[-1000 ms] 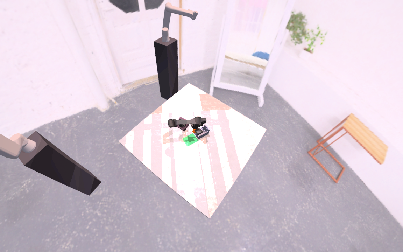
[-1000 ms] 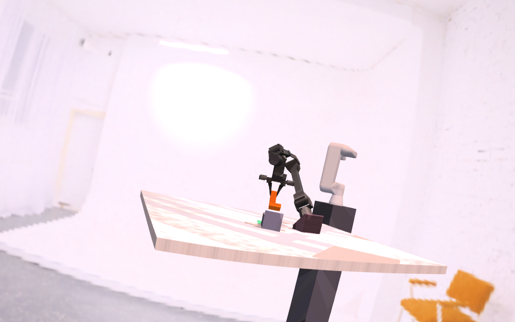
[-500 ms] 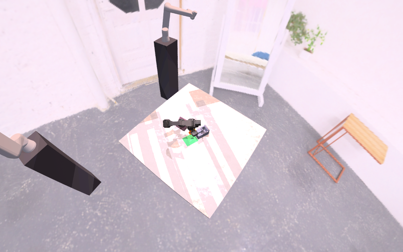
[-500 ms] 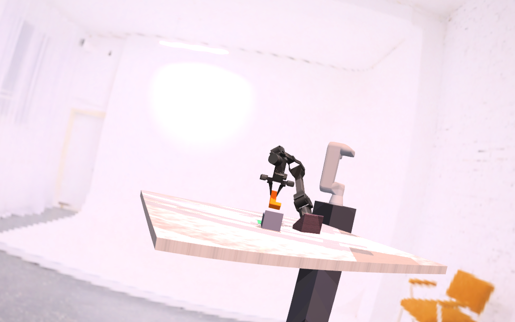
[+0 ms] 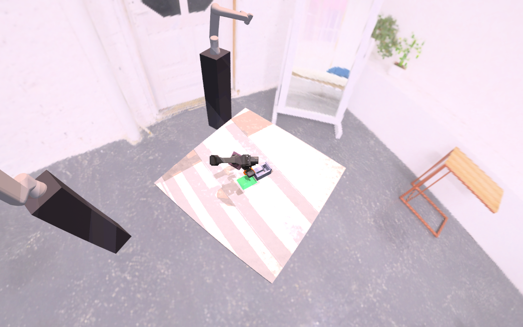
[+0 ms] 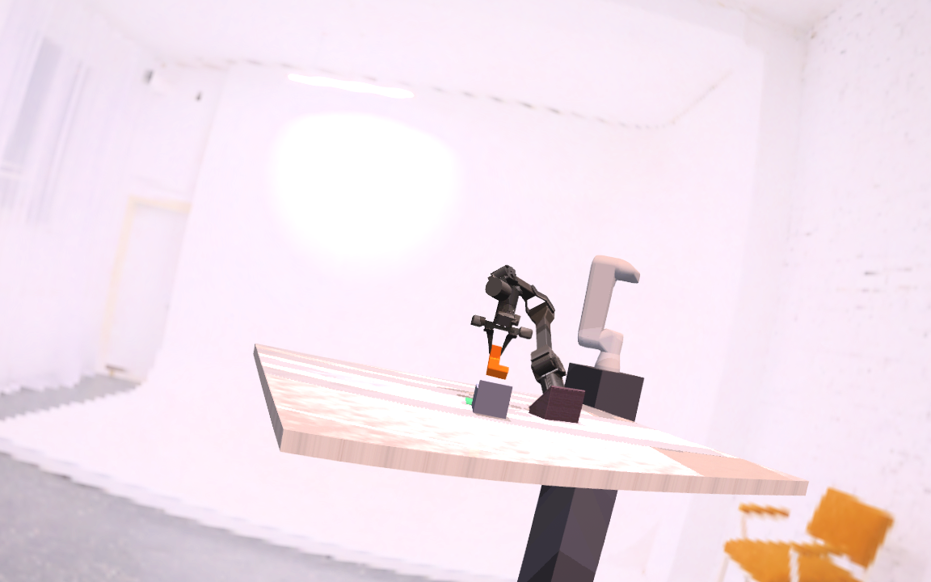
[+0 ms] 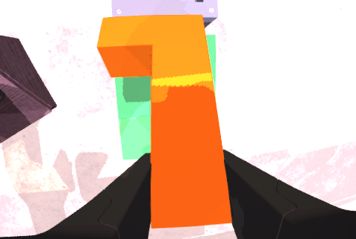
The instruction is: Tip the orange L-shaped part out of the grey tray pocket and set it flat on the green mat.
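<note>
Now: the orange L-shaped part 4 cm to the left of my gripper tip and 3 cm below it. Also, from my gripper tip: green mat: 17 cm below, 1 cm to the left.
</note>
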